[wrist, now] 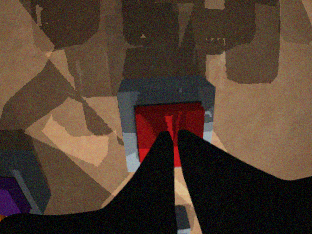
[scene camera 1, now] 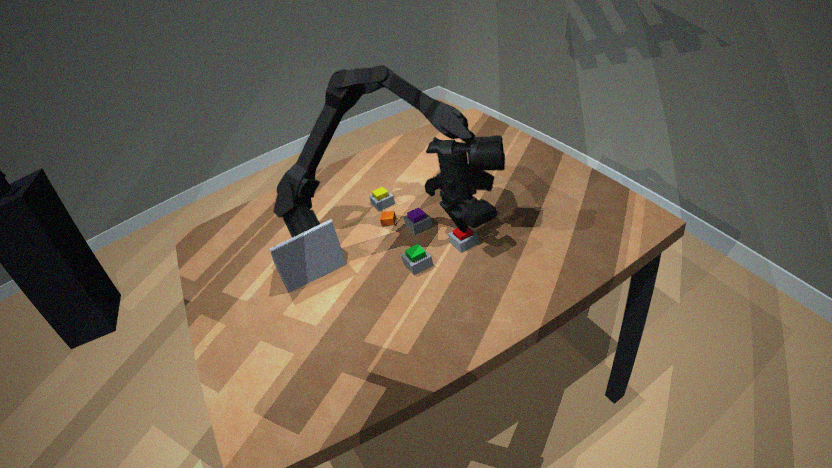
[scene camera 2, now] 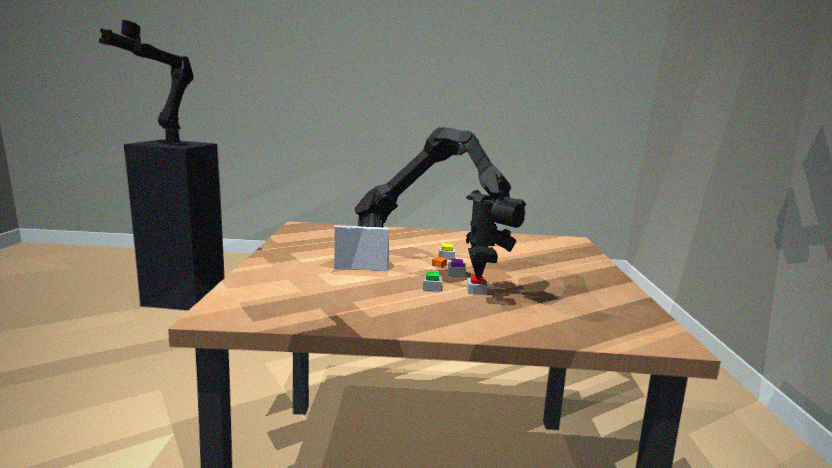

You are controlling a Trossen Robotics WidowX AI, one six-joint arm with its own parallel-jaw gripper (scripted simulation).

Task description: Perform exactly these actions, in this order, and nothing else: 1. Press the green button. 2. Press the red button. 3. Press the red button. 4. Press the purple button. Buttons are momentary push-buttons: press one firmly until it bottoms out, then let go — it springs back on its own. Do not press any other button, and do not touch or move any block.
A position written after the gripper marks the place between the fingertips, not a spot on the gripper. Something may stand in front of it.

Note:
In view: the gripper (scene camera 1: 463, 230) and a red button (wrist: 150, 120).
The gripper shows as well in the wrist view (wrist: 173, 139) and in scene camera 2 (scene camera 2: 478, 278).

